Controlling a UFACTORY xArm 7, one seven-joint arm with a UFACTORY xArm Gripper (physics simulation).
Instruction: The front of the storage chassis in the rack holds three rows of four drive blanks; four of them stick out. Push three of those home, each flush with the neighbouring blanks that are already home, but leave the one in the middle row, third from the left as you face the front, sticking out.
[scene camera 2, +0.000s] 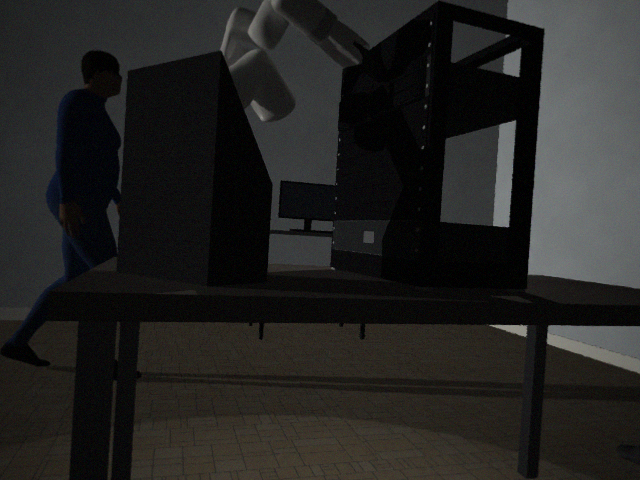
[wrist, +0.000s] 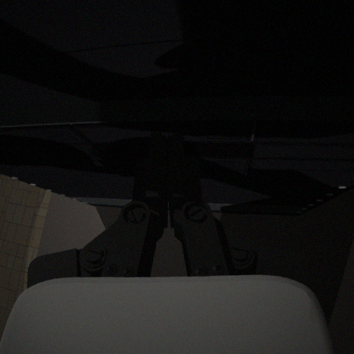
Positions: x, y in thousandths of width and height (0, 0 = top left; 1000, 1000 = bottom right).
Observation:
I see my gripper (wrist: 476, 428) and a black rack (scene camera 2: 612, 303).
The black rack also shows in the wrist view (wrist: 727, 273).

